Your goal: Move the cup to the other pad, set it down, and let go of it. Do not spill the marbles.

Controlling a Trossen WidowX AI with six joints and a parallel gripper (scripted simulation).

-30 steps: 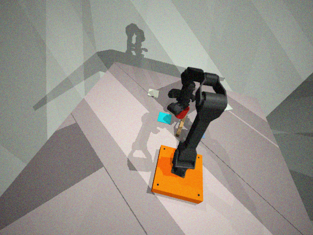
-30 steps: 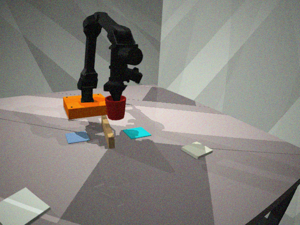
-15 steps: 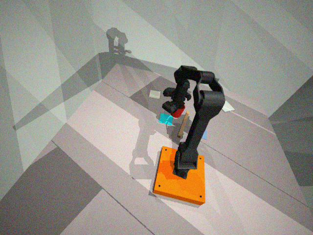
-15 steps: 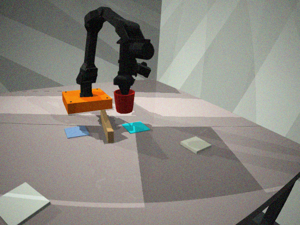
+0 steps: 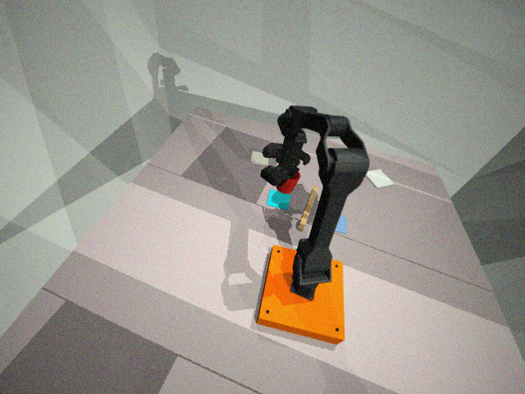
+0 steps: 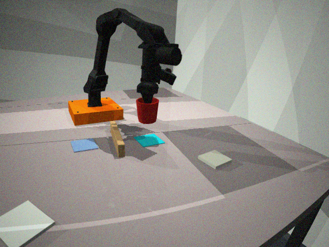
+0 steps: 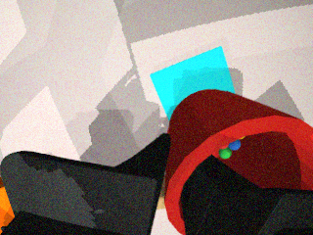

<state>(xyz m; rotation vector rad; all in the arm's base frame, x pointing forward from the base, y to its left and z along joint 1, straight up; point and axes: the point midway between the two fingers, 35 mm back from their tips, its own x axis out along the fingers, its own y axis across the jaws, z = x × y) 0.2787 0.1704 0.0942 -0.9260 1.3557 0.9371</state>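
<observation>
Right now the cyan pad is 11 cm below my gripper tip and 3 cm ahead of it. Round my gripper tip: wooden bar (12 cm to the right, 10 cm below, 3 cm ahead); then blue pad (23 cm to the right, 11 cm below, 3 cm ahead); then red cup (3 cm ahead, 1 cm to the right).
</observation>
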